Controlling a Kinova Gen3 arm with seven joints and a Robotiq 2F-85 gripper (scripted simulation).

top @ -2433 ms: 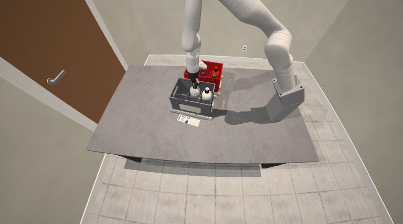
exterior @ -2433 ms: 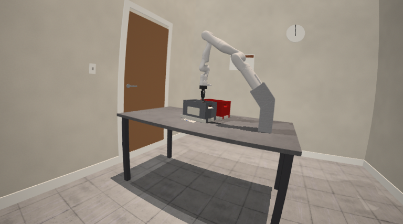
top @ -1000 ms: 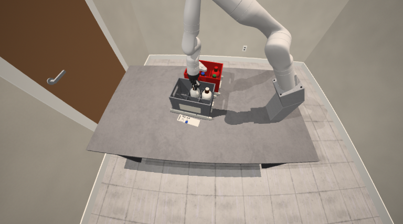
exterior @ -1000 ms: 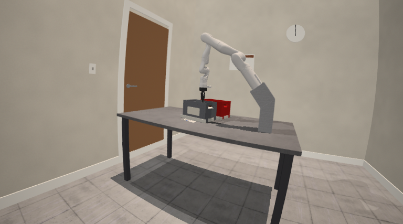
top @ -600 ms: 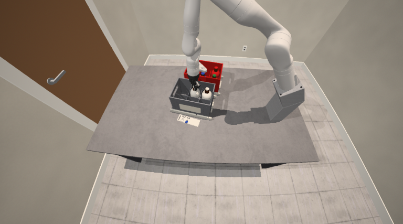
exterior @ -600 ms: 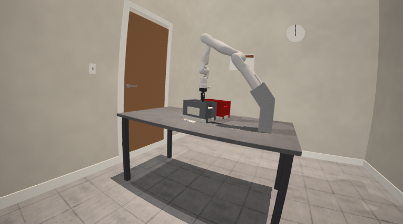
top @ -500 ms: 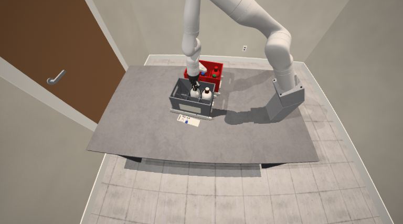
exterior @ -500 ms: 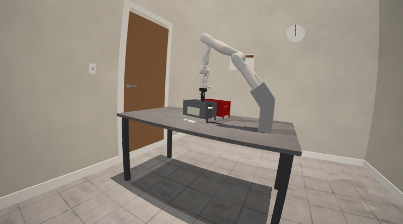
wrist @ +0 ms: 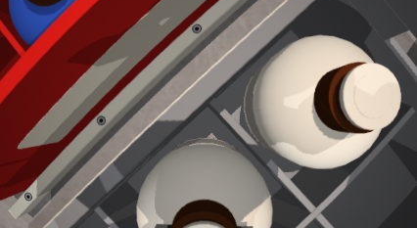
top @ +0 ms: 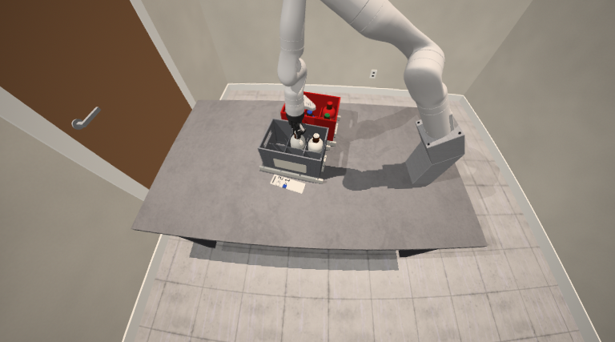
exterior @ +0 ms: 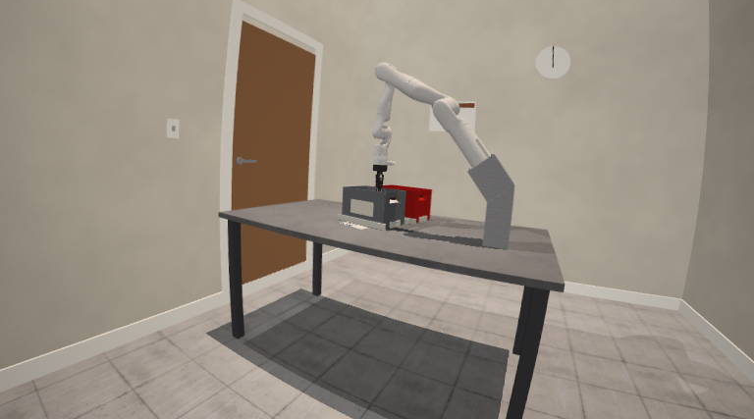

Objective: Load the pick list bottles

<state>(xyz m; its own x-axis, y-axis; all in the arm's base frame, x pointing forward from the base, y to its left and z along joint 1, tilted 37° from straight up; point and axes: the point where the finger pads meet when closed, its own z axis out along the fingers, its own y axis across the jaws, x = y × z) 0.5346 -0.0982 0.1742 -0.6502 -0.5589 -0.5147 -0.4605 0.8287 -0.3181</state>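
The blue-label bottle lies 14 cm to the right of my hand, 7 cm below it and 5 cm behind it. From my hand the other things lie so: red crate: 18 cm to the right, 7 cm below, 6 cm behind; green-label bottle: 14 cm behind, 12 cm to the right, 7 cm below; grey crate: 7 cm below, 4 cm to the left.
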